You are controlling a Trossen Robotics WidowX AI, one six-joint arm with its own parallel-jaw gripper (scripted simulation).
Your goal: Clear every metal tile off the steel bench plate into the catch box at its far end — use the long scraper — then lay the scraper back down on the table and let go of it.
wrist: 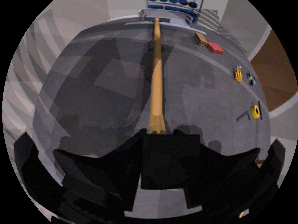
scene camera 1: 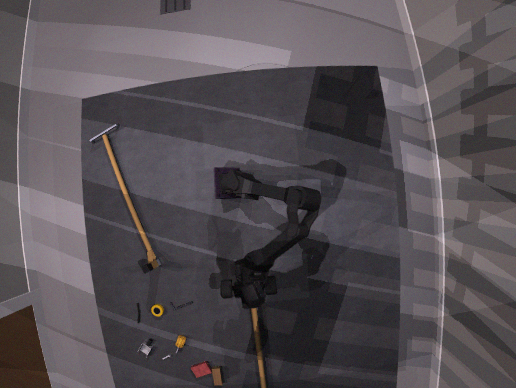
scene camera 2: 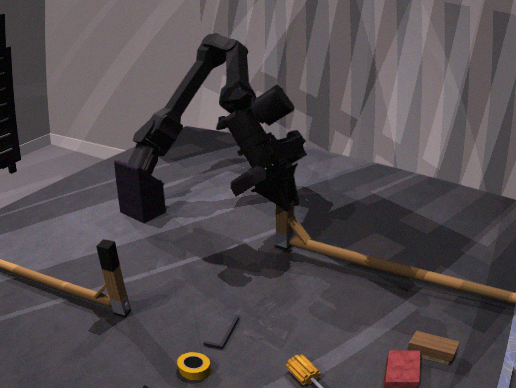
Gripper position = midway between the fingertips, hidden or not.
My gripper (scene camera 2: 293,207) holds a long scraper (wrist: 168,161).
